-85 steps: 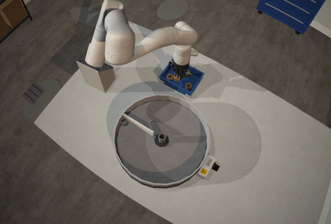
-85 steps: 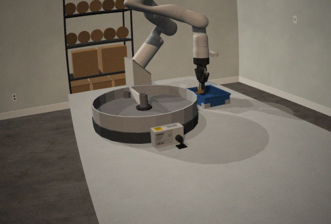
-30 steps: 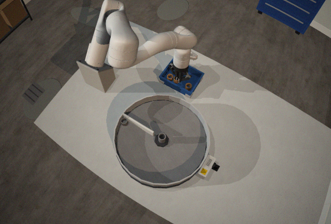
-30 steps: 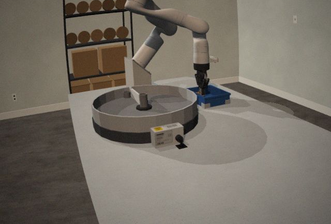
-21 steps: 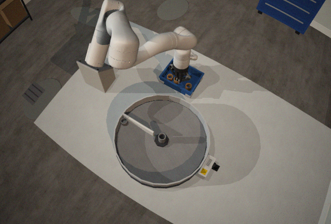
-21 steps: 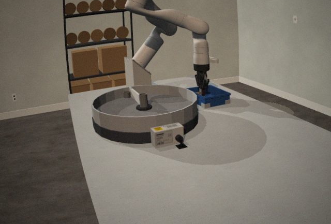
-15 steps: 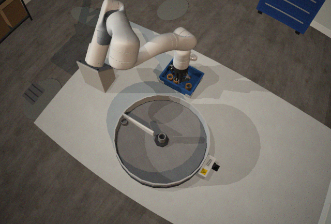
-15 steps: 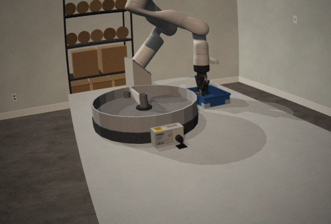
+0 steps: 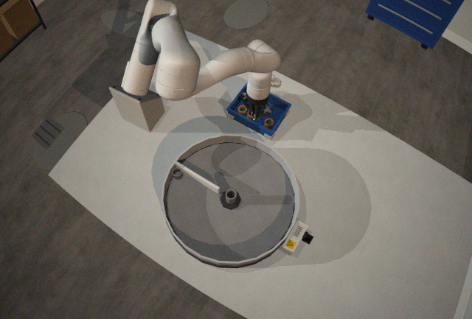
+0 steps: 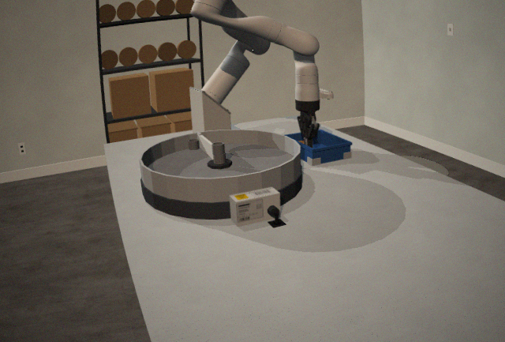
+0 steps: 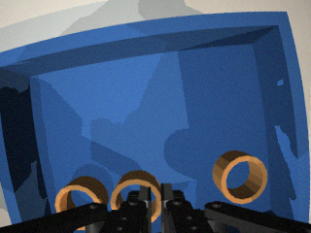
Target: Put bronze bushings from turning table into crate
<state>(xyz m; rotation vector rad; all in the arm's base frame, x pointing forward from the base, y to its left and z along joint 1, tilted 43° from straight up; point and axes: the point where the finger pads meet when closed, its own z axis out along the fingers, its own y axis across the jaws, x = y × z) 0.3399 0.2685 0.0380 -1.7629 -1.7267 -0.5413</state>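
The blue crate lies 3 cm to the left of my hand and 1 cm below it. Also, from my hand: turning table 32 cm to the right, 12 cm ahead, 1 cm above.
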